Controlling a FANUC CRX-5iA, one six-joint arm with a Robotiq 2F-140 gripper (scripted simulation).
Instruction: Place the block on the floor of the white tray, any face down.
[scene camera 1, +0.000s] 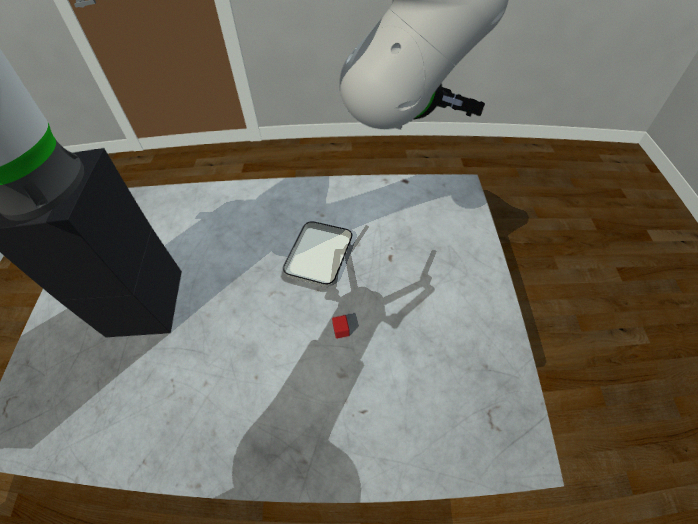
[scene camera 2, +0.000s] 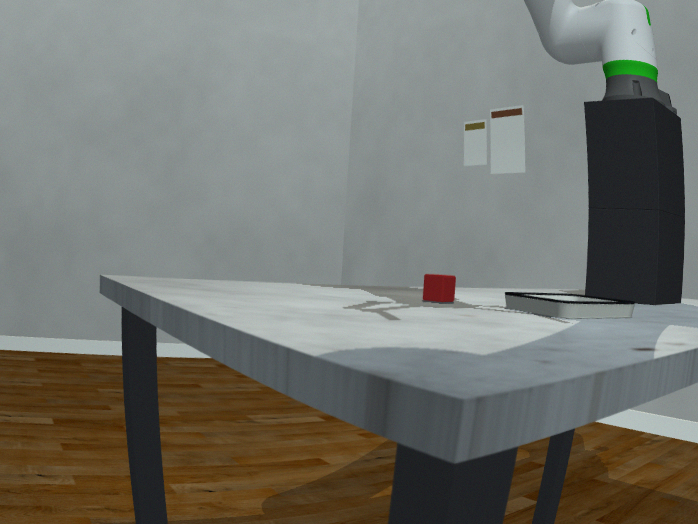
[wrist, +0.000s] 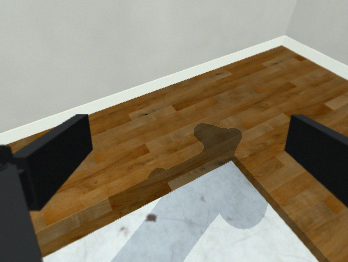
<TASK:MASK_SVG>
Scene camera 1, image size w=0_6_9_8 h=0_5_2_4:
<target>white tray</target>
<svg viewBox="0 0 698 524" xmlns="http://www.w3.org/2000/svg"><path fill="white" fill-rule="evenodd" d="M307 222L303 226L284 263L283 271L290 278L323 287L330 287L335 283L353 234L345 228L313 221Z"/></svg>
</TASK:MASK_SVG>
